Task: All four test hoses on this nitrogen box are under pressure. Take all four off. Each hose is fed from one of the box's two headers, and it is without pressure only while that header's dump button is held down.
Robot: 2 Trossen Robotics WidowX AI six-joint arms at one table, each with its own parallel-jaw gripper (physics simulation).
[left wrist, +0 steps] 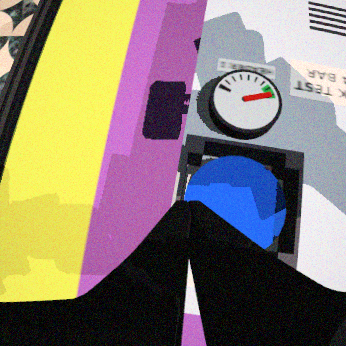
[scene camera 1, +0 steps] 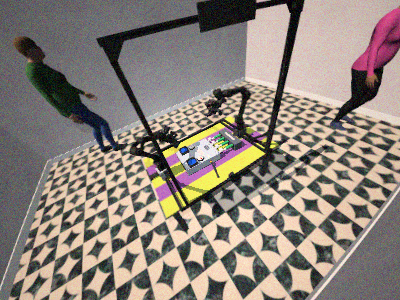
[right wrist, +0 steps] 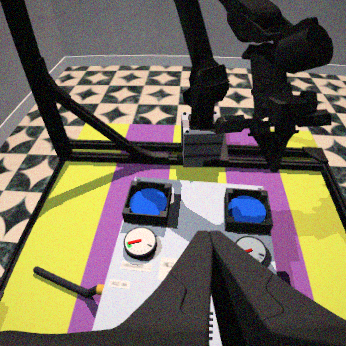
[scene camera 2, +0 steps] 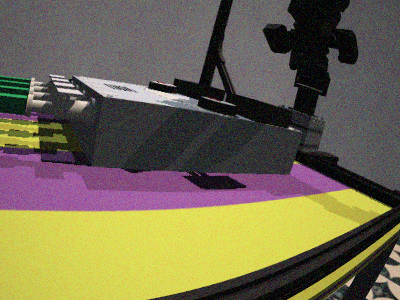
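The grey-white nitrogen box lies on the striped table. Green test hoses are at its far end from the blue buttons; whether each is seated cannot be told. My left gripper is shut and empty, over the near edge of the header 1 dump button, apparently above it. The header 1 gauge has its red needle in the green band. The other blue button stands free beside its gauge. My right gripper is shut and empty, raised above the hose end.
A black handle with a yellow collar sticks out from the box's side. Black frame posts rise at the table's ends. Dark rails run along the table edges. Two people are beyond the table.
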